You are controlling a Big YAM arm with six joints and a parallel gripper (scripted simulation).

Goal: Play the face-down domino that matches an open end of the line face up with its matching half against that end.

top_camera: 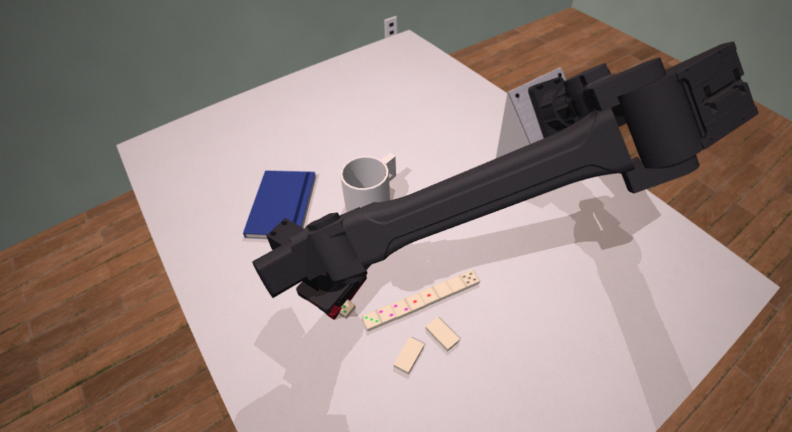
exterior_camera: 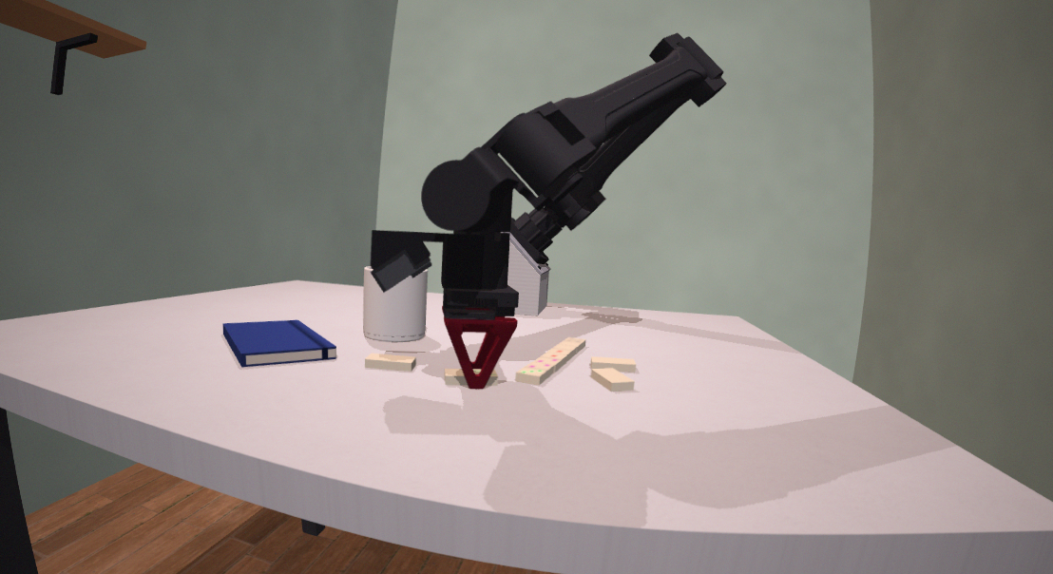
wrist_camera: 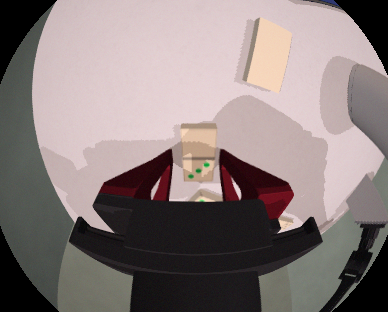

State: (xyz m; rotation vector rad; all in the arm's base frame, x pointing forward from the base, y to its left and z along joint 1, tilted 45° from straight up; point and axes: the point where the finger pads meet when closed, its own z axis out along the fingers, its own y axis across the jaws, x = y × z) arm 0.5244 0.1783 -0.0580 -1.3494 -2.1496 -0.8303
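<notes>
The domino lies right at my hand. The rest, counted from my hand: white mug 18 cm to the right, 16 cm behind, 3 cm above; then blue notebook 27 cm to the right, 1 cm behind.
</notes>
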